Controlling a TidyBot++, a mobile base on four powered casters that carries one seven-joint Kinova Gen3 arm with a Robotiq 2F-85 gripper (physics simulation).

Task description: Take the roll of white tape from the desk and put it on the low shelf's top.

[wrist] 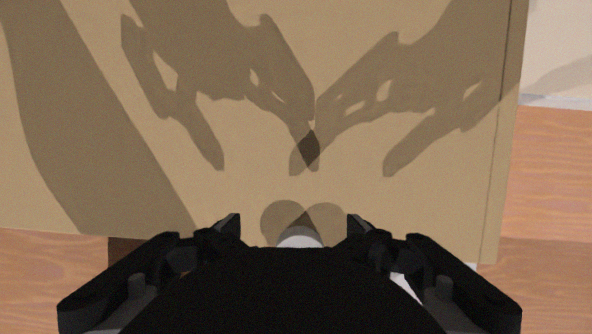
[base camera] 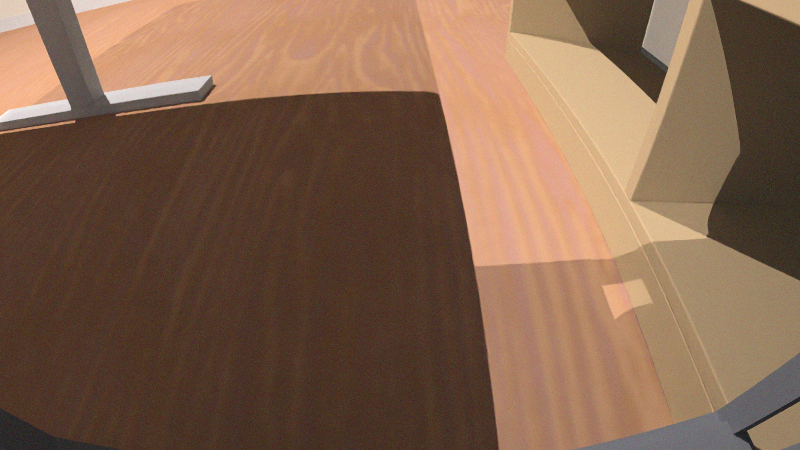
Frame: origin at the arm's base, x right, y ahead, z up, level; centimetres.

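Where they show: gripper, fingertip midpoint: (wrist: 293, 225).
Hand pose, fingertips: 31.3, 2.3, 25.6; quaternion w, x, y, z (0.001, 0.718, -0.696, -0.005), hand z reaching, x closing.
Observation:
Each offset is from my fingertips to the centre of the thing, as dx, dy, dz. "spot": to the spot under its first point. Level surfaces: height alone.
A pale round piece {-4.1, -0.7, -3.0} (wrist: 300, 237), apparently the roll of white tape, shows at the low centre of the wrist view, at the shelf top. Most of it is hidden by the gripper's black body, and two round shadows lie beside it. My gripper (wrist: 293, 225) is open and empty. Its fingertips stand left and right of that piece in the picture, apart from it, above the tan top of the low shelf {dz -4.2} (wrist: 440, 200). The shelf's open front with an upright divider {spot: +1.0, +38.5, -47.8} (base camera: 685, 134) is at the right of the base view. The tape does not show there.
A grey upright leg {spot: -100.8, +85.7, -48.7} (base camera: 69, 50) with a flat foot (base camera: 156, 93), seemingly the desk's, stands at the upper left of the base view. A large dark shadow lies on the wooden floor {dz -65.3} (base camera: 525, 195). The shelf top's right edge shows in the wrist view, with floor and pale wall beyond.

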